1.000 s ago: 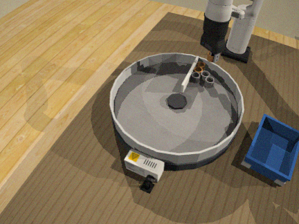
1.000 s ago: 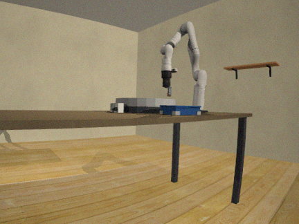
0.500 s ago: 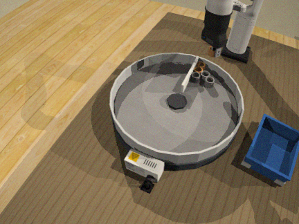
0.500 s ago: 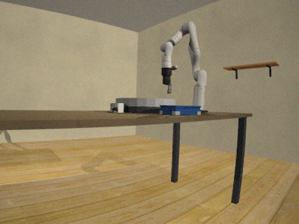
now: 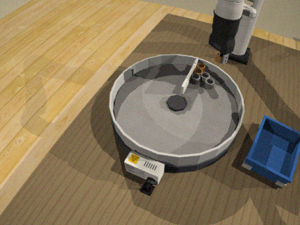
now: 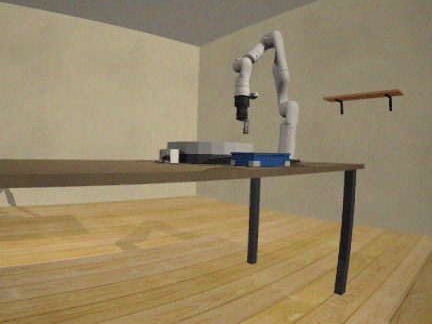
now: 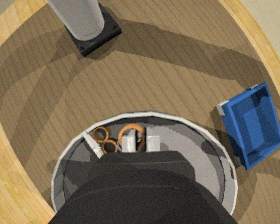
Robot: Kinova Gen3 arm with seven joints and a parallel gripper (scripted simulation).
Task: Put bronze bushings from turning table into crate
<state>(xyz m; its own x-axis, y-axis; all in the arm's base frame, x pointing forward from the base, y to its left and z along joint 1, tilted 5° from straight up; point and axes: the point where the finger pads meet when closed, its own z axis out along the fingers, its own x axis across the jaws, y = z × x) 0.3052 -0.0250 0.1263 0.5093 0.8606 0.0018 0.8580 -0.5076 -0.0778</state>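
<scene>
The blue crate is 250 mm to the left of my hand, 170 mm ahead of it and 140 mm below it. The rest, counted from my hand: turning table 160 mm ahead, 120 mm below, 90 mm to the right.
</scene>
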